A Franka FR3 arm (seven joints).
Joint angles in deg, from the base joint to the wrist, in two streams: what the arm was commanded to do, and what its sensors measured. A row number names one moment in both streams.
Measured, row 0:
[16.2 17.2 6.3 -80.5 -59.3 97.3 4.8]
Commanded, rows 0 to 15:
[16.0 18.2 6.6 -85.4 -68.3 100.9 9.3]
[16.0 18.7 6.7 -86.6 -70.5 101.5 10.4]
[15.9 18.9 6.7 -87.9 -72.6 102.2 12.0]
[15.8 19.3 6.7 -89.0 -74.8 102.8 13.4]
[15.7 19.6 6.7 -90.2 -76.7 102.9 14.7]
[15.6 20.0 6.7 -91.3 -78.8 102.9 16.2]
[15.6 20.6 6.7 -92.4 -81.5 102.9 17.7]
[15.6 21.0 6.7 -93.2 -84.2 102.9 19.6]
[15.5 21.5 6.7 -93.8 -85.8 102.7 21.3]
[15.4 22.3 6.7 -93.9 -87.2 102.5 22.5]
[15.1 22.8 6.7 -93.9 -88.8 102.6 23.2]
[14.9 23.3 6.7 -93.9 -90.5 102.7 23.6]
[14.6 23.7 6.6 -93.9 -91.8 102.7 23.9]
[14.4 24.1 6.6 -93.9 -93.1 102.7 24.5]
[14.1 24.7 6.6 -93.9 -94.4 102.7 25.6]
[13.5 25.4 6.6 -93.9 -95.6 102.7 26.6]
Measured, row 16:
[15.4 24.2 6.1 -93.2 -91.0 101.7 23.2]
